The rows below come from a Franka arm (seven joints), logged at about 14 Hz.
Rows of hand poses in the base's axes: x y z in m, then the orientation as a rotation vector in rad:
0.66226, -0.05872, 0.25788, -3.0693, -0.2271, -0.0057
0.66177, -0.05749, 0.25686, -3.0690, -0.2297, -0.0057
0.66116, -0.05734, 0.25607, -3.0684, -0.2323, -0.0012
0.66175, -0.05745, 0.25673, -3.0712, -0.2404, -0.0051
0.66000, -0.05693, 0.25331, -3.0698, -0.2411, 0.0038
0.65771, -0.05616, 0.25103, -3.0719, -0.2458, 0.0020
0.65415, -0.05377, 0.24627, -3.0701, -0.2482, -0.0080
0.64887, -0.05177, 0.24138, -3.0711, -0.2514, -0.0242
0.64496, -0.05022, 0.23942, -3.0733, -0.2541, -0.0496
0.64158, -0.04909, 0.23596, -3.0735, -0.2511, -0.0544
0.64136, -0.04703, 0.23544, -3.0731, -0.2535, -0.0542
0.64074, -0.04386, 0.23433, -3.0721, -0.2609, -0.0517
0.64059, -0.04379, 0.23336, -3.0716, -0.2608, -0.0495
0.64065, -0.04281, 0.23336, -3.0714, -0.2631, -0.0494
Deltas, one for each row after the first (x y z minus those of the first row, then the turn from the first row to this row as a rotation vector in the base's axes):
-0.00049, 0.00123, -0.00102, 0.0001, 0.0000, 0.0017
-0.00110, 0.00138, -0.00181, 0.0003, 0.0028, 0.0035
-0.00051, 0.00127, -0.00115, -0.0029, -0.0001, 0.0085
-0.00226, 0.00179, -0.00457, -0.0020, 0.0057, 0.0092
-0.00455, 0.00256, -0.00685, -0.0044, 0.0043, 0.0121
-0.00811, 0.00495, -0.01161, -0.0023, -0.0021, 0.0136
-0.01339, 0.00695, -0.01650, -0.0029, -0.0127, 0.0152
-0.01730, 0.00850, -0.01846, -0.0044, -0.0294, 0.0163
-0.02068, 0.00963, -0.02192, -0.0042, -0.0324, 0.0143
-0.02090, 0.01169, -0.02244, -0.0040, -0.0323, 0.0159
-0.02152, 0.01486, -0.02355, -0.0037, -0.0309, 0.0207
-0.02167, 0.01493, -0.02452, -0.0032, -0.0294, 0.0208
-0.02161, 0.01591, -0.02452, -0.0032, -0.0294, 0.0223

